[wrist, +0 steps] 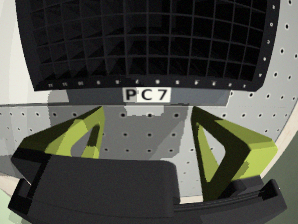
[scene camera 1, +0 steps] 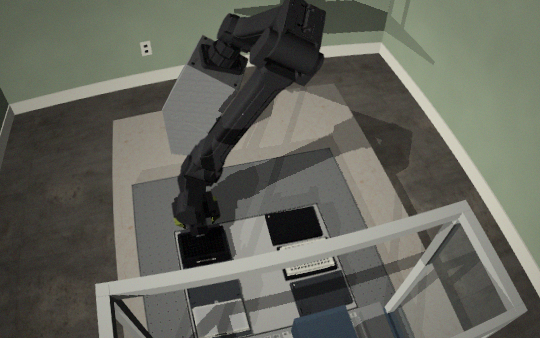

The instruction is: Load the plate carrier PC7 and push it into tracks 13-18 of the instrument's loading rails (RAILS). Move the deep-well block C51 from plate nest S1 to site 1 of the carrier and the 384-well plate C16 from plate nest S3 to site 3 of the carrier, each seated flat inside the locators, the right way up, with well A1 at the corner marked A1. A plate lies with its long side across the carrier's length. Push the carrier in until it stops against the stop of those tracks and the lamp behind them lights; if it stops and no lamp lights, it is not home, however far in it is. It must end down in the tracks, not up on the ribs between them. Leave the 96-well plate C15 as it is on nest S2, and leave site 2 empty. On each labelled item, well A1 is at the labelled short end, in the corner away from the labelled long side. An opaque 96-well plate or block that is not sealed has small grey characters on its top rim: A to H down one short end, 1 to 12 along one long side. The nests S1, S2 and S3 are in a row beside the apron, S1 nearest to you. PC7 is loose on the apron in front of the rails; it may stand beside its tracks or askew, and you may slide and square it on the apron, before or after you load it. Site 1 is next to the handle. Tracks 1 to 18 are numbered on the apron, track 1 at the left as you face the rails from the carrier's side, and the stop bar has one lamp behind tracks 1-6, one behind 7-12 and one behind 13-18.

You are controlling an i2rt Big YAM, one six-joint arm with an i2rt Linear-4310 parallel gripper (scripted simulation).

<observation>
The pictures show: my gripper, a dark carrier PC7 and a nest S1.
</observation>
